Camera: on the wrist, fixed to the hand. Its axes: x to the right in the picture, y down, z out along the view.
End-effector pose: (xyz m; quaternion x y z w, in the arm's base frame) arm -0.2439 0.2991 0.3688 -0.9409 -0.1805 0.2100 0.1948
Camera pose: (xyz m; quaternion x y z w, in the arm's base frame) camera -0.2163 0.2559 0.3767 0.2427 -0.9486 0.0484 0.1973
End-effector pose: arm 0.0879 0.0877 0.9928 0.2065 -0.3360 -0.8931 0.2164
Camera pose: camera 0.1123 0.0423 0.9982 -0.1134 -0.1118 0.2385 0.9580
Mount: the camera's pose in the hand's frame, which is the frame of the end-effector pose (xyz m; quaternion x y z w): 0.0026 0.0407 -0.0320 -0.0424 0.2457 0.9684 0.0085
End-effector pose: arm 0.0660 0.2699 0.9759 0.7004 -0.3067 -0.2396 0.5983
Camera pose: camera 0.0845 0.2862 1.0215 -0.2575 -0.5237 0.7364 0.3422
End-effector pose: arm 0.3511 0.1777 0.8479 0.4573 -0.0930 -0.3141 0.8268
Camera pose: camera 0.3849 0.2141 0.8626 -0.0441 -0.2272 0.9064 0.3534
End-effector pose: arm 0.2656 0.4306 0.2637 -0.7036 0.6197 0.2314 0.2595
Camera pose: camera 0.2257 0.4038 0.2831 -0.5263 -0.7406 -0.1067 0.4040
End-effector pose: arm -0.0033 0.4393 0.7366 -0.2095 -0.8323 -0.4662 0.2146
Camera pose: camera 0.0221 0.4314 0.7811 -0.7023 0.2683 0.1171 0.6489
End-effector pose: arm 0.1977 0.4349 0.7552 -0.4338 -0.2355 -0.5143 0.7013
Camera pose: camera 0.2326 0.4102 0.7259 -0.1351 0.6122 0.5582 0.5435
